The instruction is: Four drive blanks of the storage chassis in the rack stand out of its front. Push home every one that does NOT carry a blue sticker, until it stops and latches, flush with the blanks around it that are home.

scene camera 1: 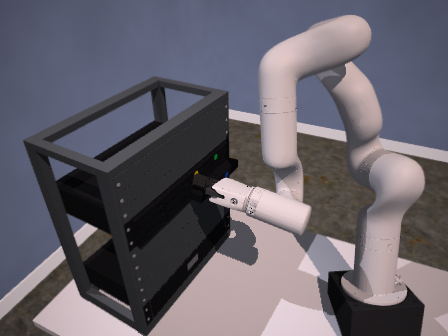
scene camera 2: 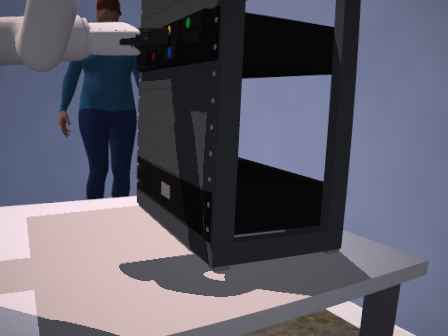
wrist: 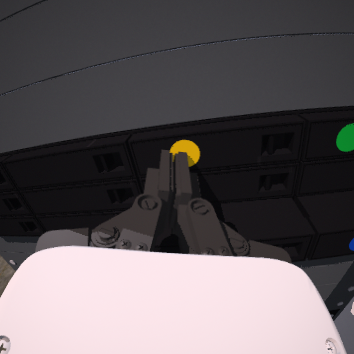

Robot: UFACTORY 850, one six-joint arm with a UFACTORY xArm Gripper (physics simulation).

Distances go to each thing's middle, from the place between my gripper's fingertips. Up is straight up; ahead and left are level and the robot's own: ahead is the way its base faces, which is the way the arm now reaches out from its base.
Now: the red-stickered blank (wrist: 277, 220) 10 mm ahead of my hand, 40 mm to the right of it and 50 mm below it. Round my hand: yellow-stickered blank (wrist: 229, 143): 50 mm ahead, 50 mm to the right, 10 mm above.
